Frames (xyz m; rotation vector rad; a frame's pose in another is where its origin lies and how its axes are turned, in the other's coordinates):
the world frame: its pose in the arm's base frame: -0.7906 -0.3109 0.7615 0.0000 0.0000 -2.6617
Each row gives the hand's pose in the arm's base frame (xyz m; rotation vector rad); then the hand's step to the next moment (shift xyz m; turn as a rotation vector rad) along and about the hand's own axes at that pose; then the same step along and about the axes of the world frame.
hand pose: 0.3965 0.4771 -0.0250 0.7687 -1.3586 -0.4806
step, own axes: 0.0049 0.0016 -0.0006 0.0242 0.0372 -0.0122
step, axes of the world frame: 0.0000 0.0026 0.0045 -0.0151 -0.0039 0.0433
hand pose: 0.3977 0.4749 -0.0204 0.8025 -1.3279 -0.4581
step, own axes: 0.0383 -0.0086 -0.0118 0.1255 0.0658 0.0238
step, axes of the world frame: -0.0046 0.0360 0.0190 0.0292 0.0431 0.1339
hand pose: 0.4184 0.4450 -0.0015 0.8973 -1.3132 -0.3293
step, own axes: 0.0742 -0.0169 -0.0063 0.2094 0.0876 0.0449
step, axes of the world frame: 0.0001 0.0657 0.0390 0.0551 0.0866 0.2074
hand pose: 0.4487 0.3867 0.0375 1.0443 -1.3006 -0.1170
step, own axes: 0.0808 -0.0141 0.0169 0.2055 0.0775 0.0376
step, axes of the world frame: 0.0136 0.0677 0.0474 0.0464 0.0903 0.1983
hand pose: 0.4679 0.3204 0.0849 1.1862 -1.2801 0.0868
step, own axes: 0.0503 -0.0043 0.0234 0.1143 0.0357 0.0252
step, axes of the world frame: 0.0164 0.0428 0.0315 0.0272 0.0567 0.1049
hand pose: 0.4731 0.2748 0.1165 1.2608 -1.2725 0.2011
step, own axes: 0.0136 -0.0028 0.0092 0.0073 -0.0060 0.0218
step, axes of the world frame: 0.0055 0.0141 0.0070 0.0158 0.0176 -0.0025
